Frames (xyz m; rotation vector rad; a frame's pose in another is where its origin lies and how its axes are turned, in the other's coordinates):
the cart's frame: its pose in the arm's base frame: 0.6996 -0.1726 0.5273 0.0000 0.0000 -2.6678
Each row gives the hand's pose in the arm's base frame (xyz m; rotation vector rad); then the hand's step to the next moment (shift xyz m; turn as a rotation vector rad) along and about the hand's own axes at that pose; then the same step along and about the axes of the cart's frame.
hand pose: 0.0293 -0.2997 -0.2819 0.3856 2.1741 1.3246
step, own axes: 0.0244 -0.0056 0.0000 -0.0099 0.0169 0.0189
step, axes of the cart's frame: 0.0127 -0.0175 -0.0125 -0.0240 -0.0063 0.0113
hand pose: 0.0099 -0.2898 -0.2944 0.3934 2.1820 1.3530
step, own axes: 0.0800 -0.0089 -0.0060 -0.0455 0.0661 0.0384
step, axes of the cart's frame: 0.0461 -0.0596 -0.0289 -0.0668 -0.0052 0.0585
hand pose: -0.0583 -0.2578 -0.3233 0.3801 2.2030 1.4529
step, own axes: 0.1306 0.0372 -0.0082 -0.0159 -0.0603 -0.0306
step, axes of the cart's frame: 0.0716 -0.1155 0.0065 0.0262 0.0491 -0.0415
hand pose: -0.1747 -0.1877 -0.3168 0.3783 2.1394 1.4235
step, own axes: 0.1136 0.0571 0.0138 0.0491 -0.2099 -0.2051
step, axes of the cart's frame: 0.0370 -0.1213 0.0164 0.2277 0.1261 -0.1441
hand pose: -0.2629 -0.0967 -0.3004 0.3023 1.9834 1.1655
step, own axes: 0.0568 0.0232 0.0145 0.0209 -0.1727 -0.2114
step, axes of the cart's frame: 0.0029 -0.0614 -0.0141 0.2211 0.1287 -0.0976
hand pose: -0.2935 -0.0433 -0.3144 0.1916 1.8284 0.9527
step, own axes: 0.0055 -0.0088 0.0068 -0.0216 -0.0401 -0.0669
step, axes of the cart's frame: -0.0052 0.0021 -0.0110 0.0642 0.0493 -0.0009
